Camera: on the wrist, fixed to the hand. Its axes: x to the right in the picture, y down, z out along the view.
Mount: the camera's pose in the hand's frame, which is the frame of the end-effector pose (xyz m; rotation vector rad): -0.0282 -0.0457 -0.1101 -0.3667 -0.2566 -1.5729
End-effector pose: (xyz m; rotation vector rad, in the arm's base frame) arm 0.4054 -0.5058 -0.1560 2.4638 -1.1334 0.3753
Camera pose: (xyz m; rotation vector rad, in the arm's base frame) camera 0.4145 -0.4092 -0.0812 2.2767 0.7754 -0.5655
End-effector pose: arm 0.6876 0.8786 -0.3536 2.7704 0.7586 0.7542
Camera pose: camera 0.5904 0.9065 -0.2844 1.1845 1.9449 0.1206
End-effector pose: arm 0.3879 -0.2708 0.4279 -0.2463 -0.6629 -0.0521
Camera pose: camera 0.4263 -0.3427 0.3364 -0.0260 -0.9632 -1.6802
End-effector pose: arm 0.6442 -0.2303 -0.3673 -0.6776 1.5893 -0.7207
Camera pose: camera 0.5400 -0.2292 -0.3029 -2.2460 0.6804 -1.3366
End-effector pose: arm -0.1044 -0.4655 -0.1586 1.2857 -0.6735 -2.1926
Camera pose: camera -0.0026 -0.4308 -0.2172 -0.9446 -0.6896 2.1411
